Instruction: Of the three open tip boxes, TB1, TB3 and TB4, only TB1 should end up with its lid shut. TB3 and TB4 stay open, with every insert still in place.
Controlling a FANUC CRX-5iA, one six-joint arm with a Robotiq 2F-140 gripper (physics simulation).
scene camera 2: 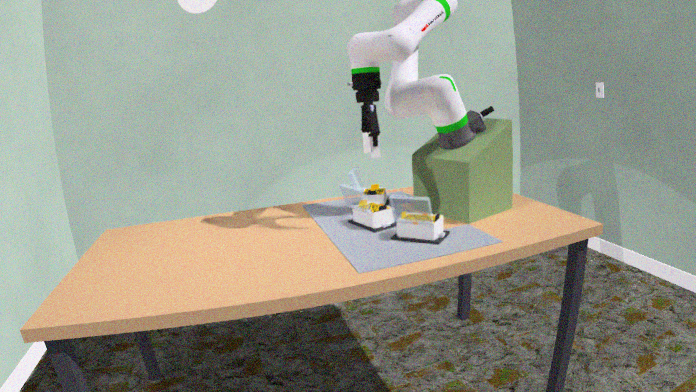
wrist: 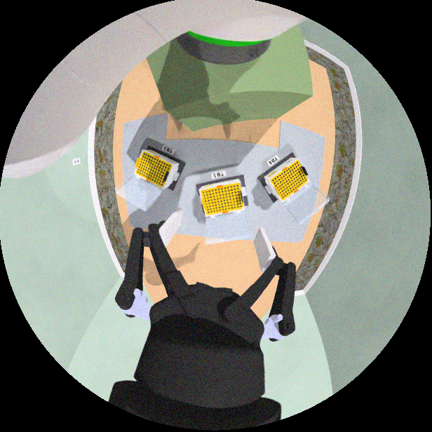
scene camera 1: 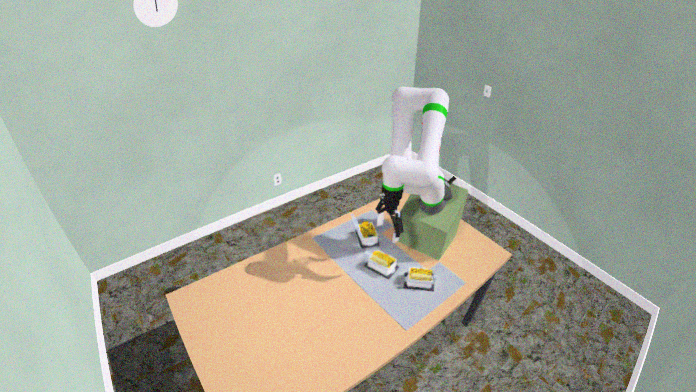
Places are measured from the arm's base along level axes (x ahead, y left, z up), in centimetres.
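Pixels of known places: gripper, fingertip midpoint: [scene camera 2: 371, 154] [scene camera 1: 387, 232]; arm's base at its link origin: [scene camera 2: 458, 138] [scene camera 1: 432, 202].
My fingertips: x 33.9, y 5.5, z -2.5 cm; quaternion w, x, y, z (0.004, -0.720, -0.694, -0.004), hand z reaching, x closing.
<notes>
Ahead of a thing's pixels: the offset from my fingertips to its top centre. "*": to the spot under its first point. Level surfaces: height alone.
TB1 @[* dx +6.9, dy +7.7, dz -10.7 cm] [scene camera 1: 382, 263] [scene camera 2: 372, 216] [wrist: 221, 198] is the middle white box, with its yellow insert in and its clear lid @[* dx +8.4, dy +4.0, dz -11.4 cm] [scene camera 2: 351, 193] [wrist: 227, 229] tipped open, away from the robot base. TB3 [scene camera 1: 368, 235] [scene camera 2: 376, 196] [wrist: 155, 169] stands towards the back wall, its insert in and its lid @[dx +1.7, dy -24.6, dz -8.3 cm] [scene camera 1: 355, 222] [scene camera 2: 355, 177] [wrist: 141, 194] open. TB4 @[* dx -3.9, dy +24.4, dz -12.6 cm] [scene camera 1: 420, 279] [scene camera 2: 420, 228] [wrist: 287, 179] is nearest scene camera 2, its insert in and its lid @[* dx -5.2, dy +26.1, dz -11.5 cm] [scene camera 2: 412, 205] [wrist: 306, 204] open. My gripper [scene camera 1: 388, 229] [scene camera 2: 371, 146] [wrist: 219, 225] is open and empty, pointing down, high above the boxes.
The boxes stand on a grey-blue mat @[dz -23.7 cm] [scene camera 1: 410, 310] [scene camera 2: 360, 255] on the wooden table @[dz -24.0 cm] [scene camera 1: 275, 325] [scene camera 2: 200, 270]. The green base block [scene camera 1: 425, 235] [scene camera 2: 490, 175] [wrist: 250, 85] carries the arm behind the boxes. The arm's shadow falls across the mat and table.
</notes>
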